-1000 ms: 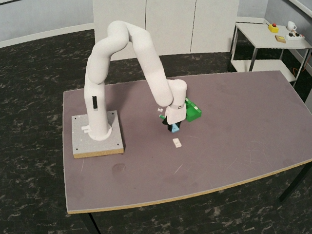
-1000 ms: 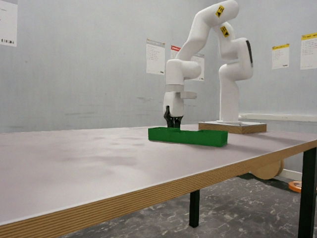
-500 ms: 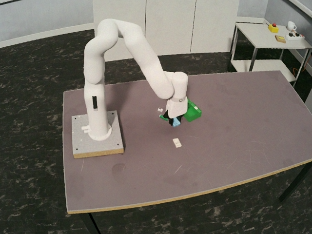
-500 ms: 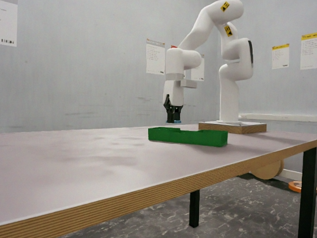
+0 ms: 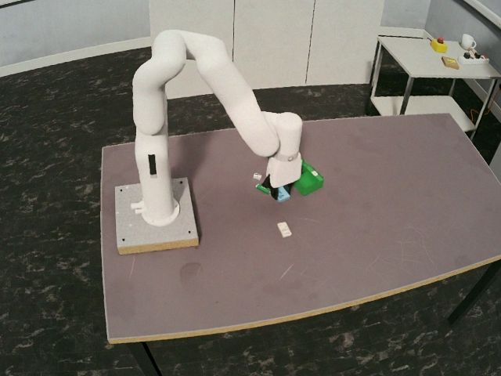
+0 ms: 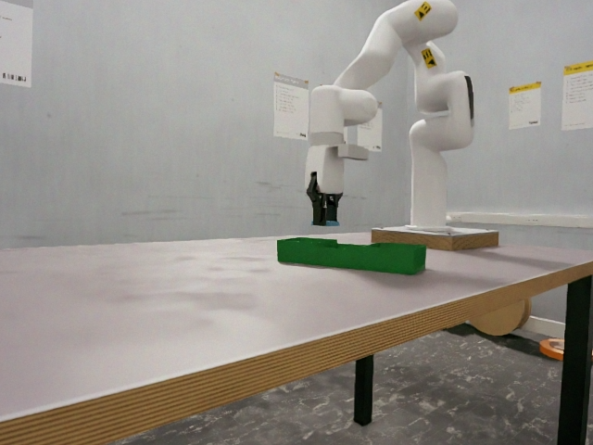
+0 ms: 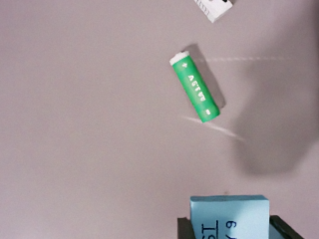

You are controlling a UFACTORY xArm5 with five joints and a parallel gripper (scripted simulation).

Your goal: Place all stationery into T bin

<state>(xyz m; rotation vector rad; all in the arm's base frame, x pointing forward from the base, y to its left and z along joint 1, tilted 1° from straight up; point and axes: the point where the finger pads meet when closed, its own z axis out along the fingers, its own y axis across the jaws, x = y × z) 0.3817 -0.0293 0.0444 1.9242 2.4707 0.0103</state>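
The green marker lies 8 cm to the left of my hand, 7 cm below it and 3 cm behind it. The rest, counted from my hand: long green bin (16 cm to the left, 10 cm ahead, 6 cm below); then flat white piece (10 cm to the right, 7 cm below, 1 cm behind); then light blue block (2 cm below).
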